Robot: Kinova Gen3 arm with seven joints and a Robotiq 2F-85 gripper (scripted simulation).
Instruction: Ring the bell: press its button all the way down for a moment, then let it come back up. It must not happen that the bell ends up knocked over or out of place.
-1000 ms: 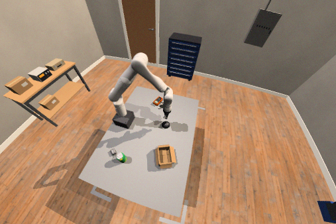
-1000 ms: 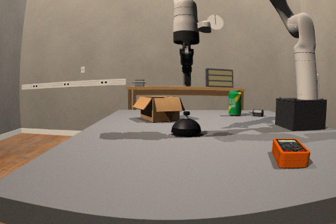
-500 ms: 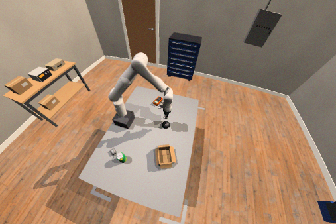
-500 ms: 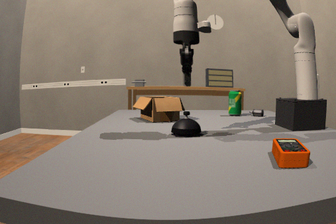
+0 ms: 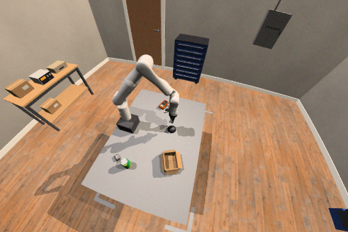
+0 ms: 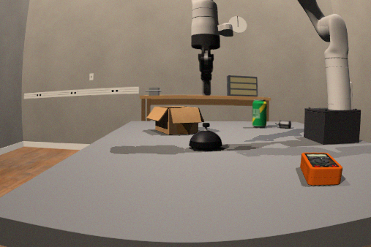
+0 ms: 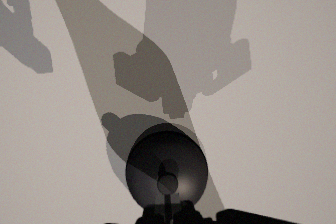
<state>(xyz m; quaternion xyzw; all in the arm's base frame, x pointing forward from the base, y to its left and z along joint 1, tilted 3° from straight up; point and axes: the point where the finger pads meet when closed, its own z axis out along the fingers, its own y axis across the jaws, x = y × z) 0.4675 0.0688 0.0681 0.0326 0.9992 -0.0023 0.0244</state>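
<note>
Right now my hand is 10 cm above the button. Round my hand: cardboard box (34 cm to the right, 11 cm below, 9 cm ahead); then bell (11 cm below).
</note>
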